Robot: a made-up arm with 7 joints. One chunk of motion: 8 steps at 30 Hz.
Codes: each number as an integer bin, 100 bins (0 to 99) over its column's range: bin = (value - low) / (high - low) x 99, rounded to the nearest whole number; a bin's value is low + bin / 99 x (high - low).
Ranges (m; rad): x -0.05..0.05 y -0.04..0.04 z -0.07..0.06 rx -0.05..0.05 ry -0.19..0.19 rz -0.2..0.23
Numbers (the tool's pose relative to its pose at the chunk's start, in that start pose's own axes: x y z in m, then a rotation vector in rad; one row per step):
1: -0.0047 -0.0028 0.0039 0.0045 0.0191 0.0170
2: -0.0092 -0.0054 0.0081 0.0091 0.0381 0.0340
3: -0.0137 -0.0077 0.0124 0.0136 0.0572 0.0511
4: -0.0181 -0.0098 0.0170 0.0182 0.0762 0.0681
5: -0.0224 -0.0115 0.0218 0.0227 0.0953 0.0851
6: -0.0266 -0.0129 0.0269 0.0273 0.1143 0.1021
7: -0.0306 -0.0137 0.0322 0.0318 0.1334 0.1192
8: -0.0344 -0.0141 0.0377 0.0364 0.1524 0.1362
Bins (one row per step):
1: 45 46 56 54 54 50
2: 40 43 59 59 59 54
3: 36 40 63 63 64 58
4: 32 37 66 68 69 62
5: 27 35 70 72 74 66
6: 23 34 74 77 79 70
7: 19 33 78 81 84 73
8: 15 32 82 86 89 77

